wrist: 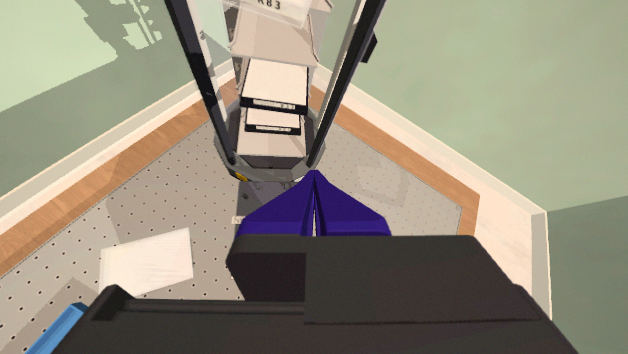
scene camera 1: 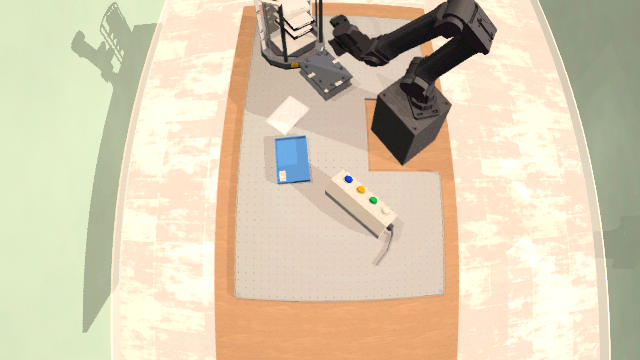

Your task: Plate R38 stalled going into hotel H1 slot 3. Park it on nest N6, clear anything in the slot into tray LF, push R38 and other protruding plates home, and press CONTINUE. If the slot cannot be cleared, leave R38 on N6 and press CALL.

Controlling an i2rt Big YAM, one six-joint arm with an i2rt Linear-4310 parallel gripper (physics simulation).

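Frame: origin at the arm's base, x back, y up, z left, level; metres.
Where they show: gripper, between the fingertips: (wrist: 314, 177); arm's base, origin of its link: (scene camera 1: 421, 100).
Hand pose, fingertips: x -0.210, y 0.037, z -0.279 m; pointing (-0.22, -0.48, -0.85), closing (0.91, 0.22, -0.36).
Each offset is from my fingertips to the top centre of the thing. "*": to the spot under its first point.
The hotel {* dx -0.159, dy -0.110, dz -0.074 m} (scene camera 1: 283, 42) (wrist: 197, 65) stands at the back left, with several plates and shelves between its posts. In the wrist view an upper plate {* dx -0.076, dy +0.039, dz -0.098 m} (wrist: 280, 11) is labelled R83. Two dark-edged plates, an upper one {dx -0.103, dy -0.057, dz -0.160 m} (wrist: 276, 82) and a lower one {dx -0.109, dy -0.112, dz -0.163 m} (wrist: 274, 118), sit below; their labels are too small to read. The grey nest N6 {dx -0.028, dy -0.205, dz +0.003 m} (scene camera 1: 326, 74) (wrist: 255, 196) bears no plate. My gripper (wrist: 314, 177) is shut and empty, in front of the hotel and above the nest's level; its fingertips are hidden in the scene view. A blue tray {dx -0.198, dy -0.264, dz +0.300 m} (scene camera 1: 292, 152) and a button box {dx -0.016, dy -0.197, dz +0.494 m} (scene camera 1: 357, 207) stand nearer the front.
A flat white sheet {dx -0.187, dy -0.267, dz +0.136 m} (scene camera 1: 288, 115) (wrist: 150, 262) lies between the nest and the blue tray. The box has blue, amber, green and white buttons, and a cable {* dx +0.047, dy -0.274, dz +0.639 m} (scene camera 1: 389, 245) trails from its end. The arm's black base block (scene camera 1: 400, 125) stands at the right.
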